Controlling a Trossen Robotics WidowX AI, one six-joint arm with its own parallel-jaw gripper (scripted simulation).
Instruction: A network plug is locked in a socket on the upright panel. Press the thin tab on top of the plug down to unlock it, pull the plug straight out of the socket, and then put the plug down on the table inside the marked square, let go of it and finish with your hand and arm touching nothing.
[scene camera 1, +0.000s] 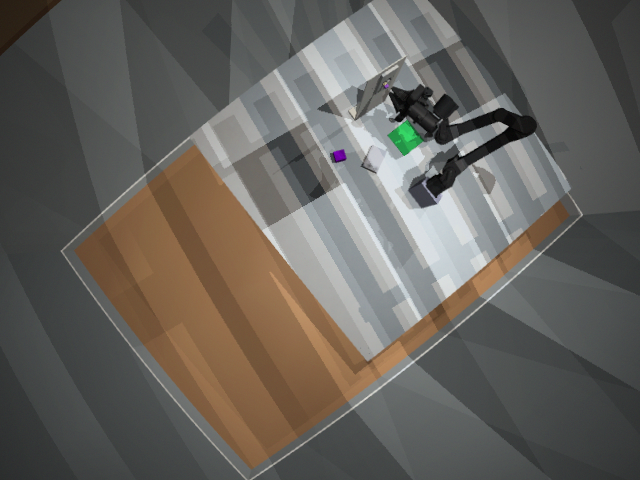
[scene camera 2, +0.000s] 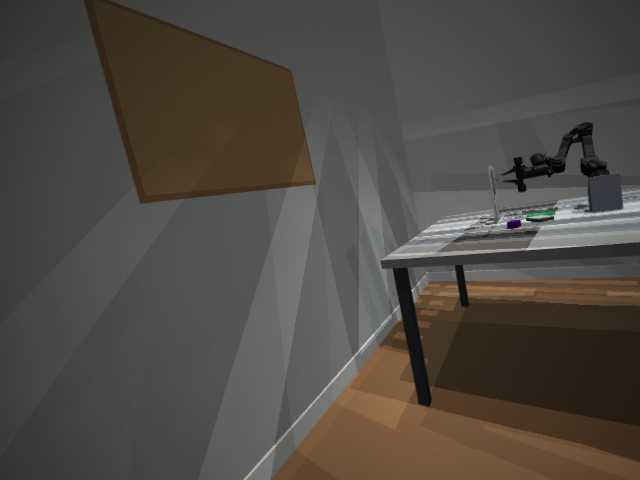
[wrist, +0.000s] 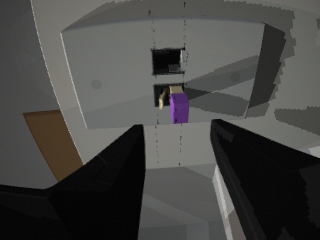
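There is a network plug (wrist: 178, 100) that I can see. An upright panel (scene camera 1: 374, 94) is visible to me as well, and from the wrist I find the panel (wrist: 107, 71) again. As for my gripper (scene camera 1: 390, 90), I see it there, and the wrist view shows me the gripper (wrist: 177, 131) too.
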